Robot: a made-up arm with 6 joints.
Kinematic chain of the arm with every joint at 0, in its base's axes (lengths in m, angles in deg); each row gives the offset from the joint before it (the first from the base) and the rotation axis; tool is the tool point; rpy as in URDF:
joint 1: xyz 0 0 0.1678 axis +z
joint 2: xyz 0 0 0 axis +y
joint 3: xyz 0.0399 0 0.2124 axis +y
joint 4: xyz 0.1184 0 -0.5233 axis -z
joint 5: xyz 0 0 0 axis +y
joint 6: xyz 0.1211 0 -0.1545 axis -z
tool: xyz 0 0 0 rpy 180 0 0
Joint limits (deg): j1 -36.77..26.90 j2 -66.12..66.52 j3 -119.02..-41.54 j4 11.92..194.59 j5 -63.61..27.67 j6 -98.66..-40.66
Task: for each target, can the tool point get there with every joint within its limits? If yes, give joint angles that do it. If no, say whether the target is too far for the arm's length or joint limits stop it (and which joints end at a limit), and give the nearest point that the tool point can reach.
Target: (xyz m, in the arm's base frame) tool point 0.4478 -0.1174 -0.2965
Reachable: yes | joints -14.01 29.29 -52.56 175.46 17.29 -82.67
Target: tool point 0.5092 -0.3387 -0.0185
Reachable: yes | joints -17.13 13.68 -53.77 84.96 -24.57 -74.27
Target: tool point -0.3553 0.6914 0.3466
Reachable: no: joint limits stop it (at a limit: joint 1, joint 2, joint 3, joint 4, joint 5) | nearest point -0.4456 0.2834 0.7444 | short by 0.577 m
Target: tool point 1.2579 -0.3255 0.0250
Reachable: no: too far | nearest point 0.8812 -0.2280 0.0678 | short by 0.391 m
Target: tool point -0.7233 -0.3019 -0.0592
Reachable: no: joint limits stop it (at a limit: joint 1, joint 2, joint 3) | nearest point -0.1023 -0.1129 -0.2525 | short by 0.677 m
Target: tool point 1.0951 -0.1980 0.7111
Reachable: no: too far | nearest point 0.8098 -0.1464 0.5695 | short by 0.323 m
